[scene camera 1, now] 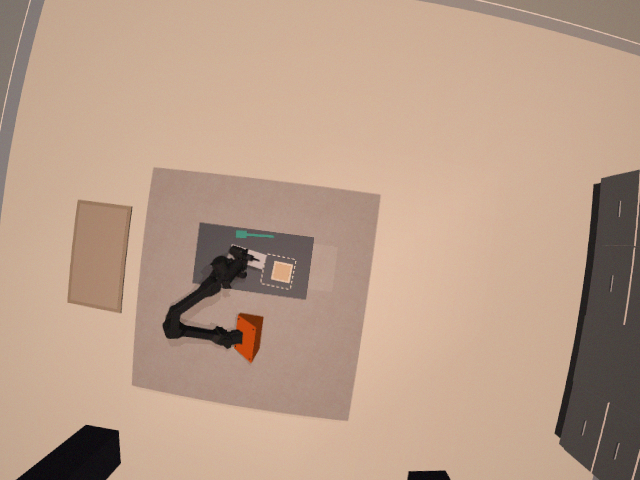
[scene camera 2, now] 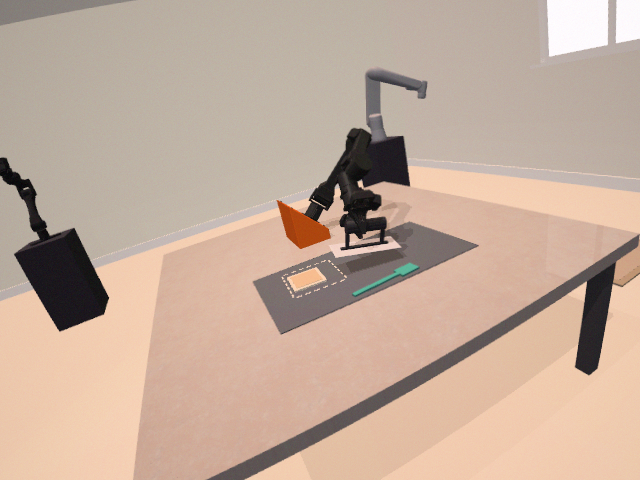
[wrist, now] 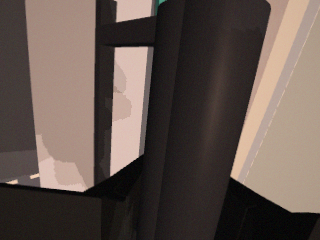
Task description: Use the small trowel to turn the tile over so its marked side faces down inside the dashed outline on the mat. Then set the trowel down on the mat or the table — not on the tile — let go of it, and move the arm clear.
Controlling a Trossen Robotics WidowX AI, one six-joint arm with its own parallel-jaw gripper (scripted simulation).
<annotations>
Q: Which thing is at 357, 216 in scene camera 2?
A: My gripper.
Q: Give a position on a dark grey mat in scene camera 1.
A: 214, 240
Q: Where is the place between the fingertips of my gripper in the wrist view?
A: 172, 164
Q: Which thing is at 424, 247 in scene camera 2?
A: A dark grey mat.
</annotations>
